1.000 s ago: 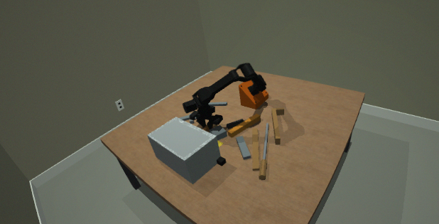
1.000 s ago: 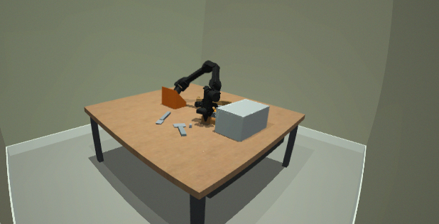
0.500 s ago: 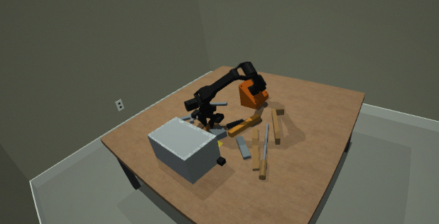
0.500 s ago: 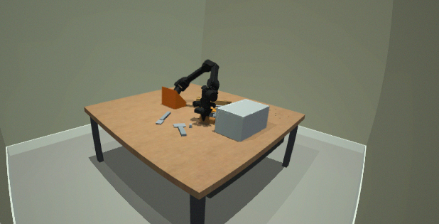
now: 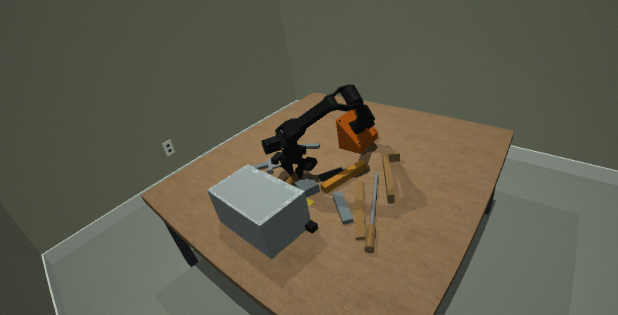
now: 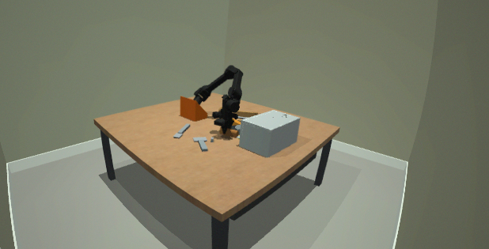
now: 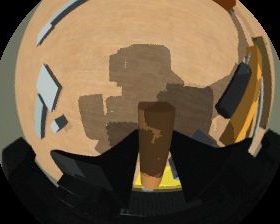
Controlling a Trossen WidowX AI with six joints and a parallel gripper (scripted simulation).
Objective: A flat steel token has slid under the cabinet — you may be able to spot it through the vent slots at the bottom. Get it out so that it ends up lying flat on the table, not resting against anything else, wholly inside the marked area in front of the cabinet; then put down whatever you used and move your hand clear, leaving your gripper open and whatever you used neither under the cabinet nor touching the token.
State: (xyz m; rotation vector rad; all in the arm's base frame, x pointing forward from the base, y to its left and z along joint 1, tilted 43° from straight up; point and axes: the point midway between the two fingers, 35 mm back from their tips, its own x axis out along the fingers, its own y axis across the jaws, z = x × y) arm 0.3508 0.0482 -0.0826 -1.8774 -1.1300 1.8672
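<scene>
Right now my gripper tip is 20 mm short of the grey block, 90 mm to the right of it and 10 mm below it. From my gripper tip the other things lie so: wooden stick (20 mm behind, 320 mm to the left); orange bar (120 mm behind, 160 mm to the left, 10 mm above); grey t-piece (30 mm ahead, 200 mm to the right).
</scene>
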